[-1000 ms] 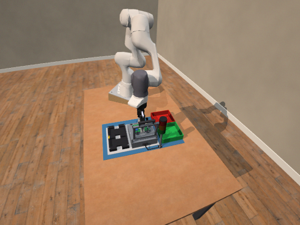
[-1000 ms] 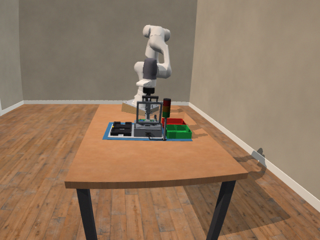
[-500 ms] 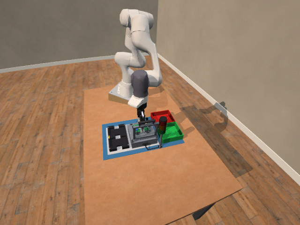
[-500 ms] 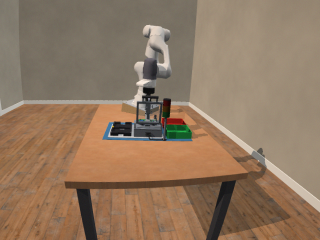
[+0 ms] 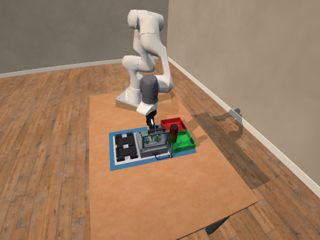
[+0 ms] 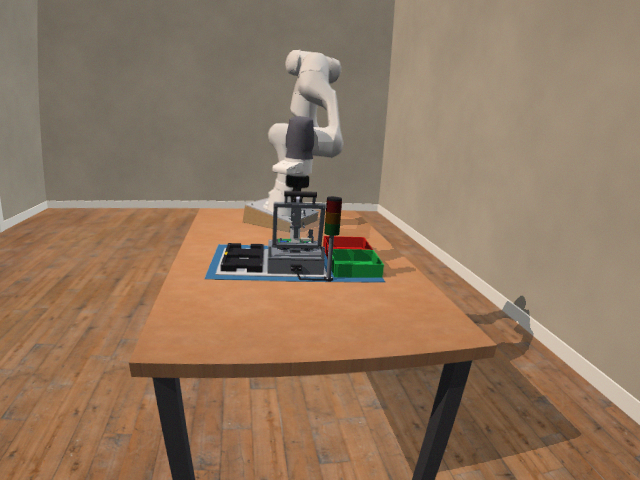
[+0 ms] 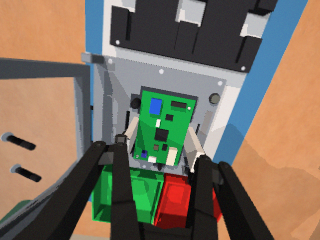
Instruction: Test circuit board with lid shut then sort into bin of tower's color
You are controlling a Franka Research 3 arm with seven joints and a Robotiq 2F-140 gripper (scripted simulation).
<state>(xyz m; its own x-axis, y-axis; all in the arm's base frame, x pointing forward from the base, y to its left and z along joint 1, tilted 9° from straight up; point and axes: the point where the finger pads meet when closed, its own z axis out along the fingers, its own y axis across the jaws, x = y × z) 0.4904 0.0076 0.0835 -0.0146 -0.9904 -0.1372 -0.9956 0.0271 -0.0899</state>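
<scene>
The green circuit board is 20 mm below my hand. Round my hand: tester lid (120 mm ahead, 80 mm above); then green bin (50 mm ahead, 200 mm to the left, 80 mm below); then dark plate (10 mm ahead, 10 mm to the left, 30 mm below).
</scene>
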